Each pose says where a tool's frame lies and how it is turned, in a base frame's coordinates. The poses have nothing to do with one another.
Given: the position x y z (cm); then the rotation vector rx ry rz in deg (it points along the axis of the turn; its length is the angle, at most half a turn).
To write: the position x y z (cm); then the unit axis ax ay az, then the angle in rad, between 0 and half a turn. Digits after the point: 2 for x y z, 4 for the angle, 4 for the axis.
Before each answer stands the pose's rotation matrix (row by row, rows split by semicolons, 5 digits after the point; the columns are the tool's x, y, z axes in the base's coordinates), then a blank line. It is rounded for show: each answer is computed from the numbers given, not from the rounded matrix.
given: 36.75 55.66 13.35 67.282 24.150 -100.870
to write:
-0.09365 0.84450 -0.52730; -0.51414 -0.49456 -0.70076; -0.85258 0.20547 0.48051

36.75 55.66 13.35 0.5442 0.1953 -0.8159 2.1578
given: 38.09 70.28 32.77 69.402 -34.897 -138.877
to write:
-0.56641 0.12595 -0.81444; -0.49598 -0.84134 0.21483; -0.65816 0.52563 0.53901

38.09 70.28 32.77 0.4361 -0.2193 -0.8727 2.7773
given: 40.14 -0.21 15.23 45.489 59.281 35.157
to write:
0.39338 -0.07780 0.91608; 0.76653 0.57791 -0.28008; -0.50762 0.81238 0.28698

40.14 -0.21 15.23 0.5508 0.7179 0.4257 1.4413
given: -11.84 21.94 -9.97 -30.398 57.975 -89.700
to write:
-0.25727 0.55965 0.78778; -0.94813 0.01133 -0.31769; -0.18672 -0.82865 0.52770

-11.84 21.94 -9.97 -0.2737 0.5221 -0.8078 1.9381
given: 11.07 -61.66 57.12 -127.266 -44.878 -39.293
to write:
0.68081 0.69001 0.24573; 0.33474 -0.59151 0.73353; 0.65149 -0.41714 -0.63368

11.07 -61.66 57.12 -0.9055 -0.3193 -0.2796 2.4531
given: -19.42 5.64 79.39 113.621 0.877 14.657
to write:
0.97675 -0.10561 0.18659; 0.12710 -0.41566 -0.90060; 0.17267 0.90337 -0.39257

-19.42 5.64 79.39 0.9918 0.0077 0.1279 1.9996
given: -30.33 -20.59 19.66 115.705 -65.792 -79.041
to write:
0.15932 -0.38772 -0.90790; -0.82249 -0.56077 0.09514; -0.54601 0.73158 -0.40824

-30.33 -20.59 19.66 0.7474 -0.4250 -0.5106 2.7018
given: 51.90 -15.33 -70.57 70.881 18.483 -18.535
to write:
0.90992 0.40980 0.06416; -0.06531 0.29428 -0.95348; -0.40962 0.86340 0.29454

51.90 -15.33 -70.57 0.9381 0.2446 -0.2453 1.3188
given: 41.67 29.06 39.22 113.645 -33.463 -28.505
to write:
0.80118 -0.19258 -0.56659; -0.59000 -0.41248 -0.69408; -0.10004 0.89038 -0.44410

41.67 29.06 39.22 0.9327 -0.2746 -0.2339 2.1267
